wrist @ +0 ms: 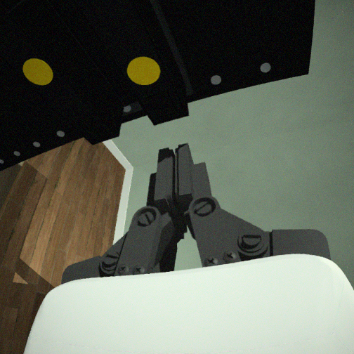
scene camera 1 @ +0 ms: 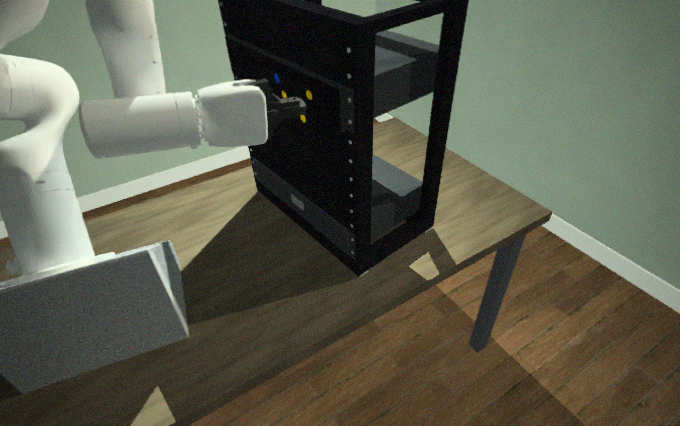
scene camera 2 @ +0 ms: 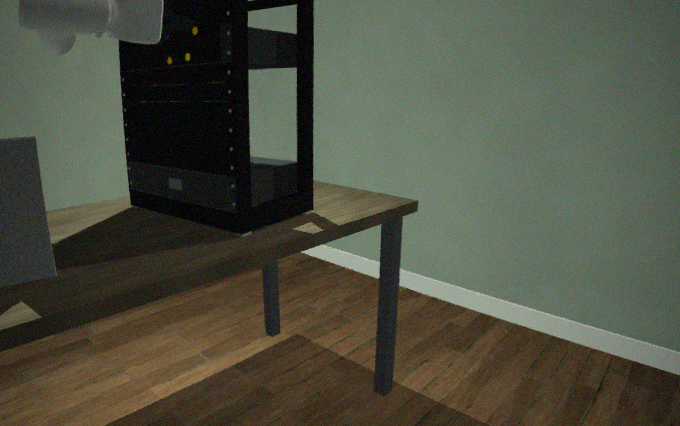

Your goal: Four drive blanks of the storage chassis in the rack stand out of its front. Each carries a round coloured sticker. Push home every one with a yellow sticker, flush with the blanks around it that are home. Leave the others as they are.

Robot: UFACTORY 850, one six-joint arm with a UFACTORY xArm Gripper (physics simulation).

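The black rack [scene camera 1: 363, 150] [scene camera 2: 241, 150] holds the dark storage chassis [scene camera 1: 346, 107]. Its front shows a blue sticker [scene camera 1: 276, 78] [scene camera 2: 167, 37], an upper yellow sticker [scene camera 1: 308, 94] [scene camera 2: 194, 30], another yellow sticker [scene camera 1: 284, 93] and a lower yellow sticker [scene camera 1: 302, 118]. In the wrist view, a left yellow sticker [wrist: 38, 71] and a right yellow sticker [wrist: 143, 70] show on dark blanks whose ends jut from the front. My gripper [scene camera 1: 304, 104] [wrist: 180, 165] is shut and empty, in front of the chassis among the stickers. Contact cannot be told; how far each blank stands out is too dark to tell.
The rack stands on a wooden table [scene camera 1: 491, 200] [scene camera 2: 361, 198]. A dark grey unit [scene camera 1: 321, 215] [scene camera 2: 200, 185] sits at the rack's bottom. A grey slanted panel [scene camera 1: 95, 321] [scene camera 2: 25, 215] stands by the arm's base. A green wall rises behind the rack.
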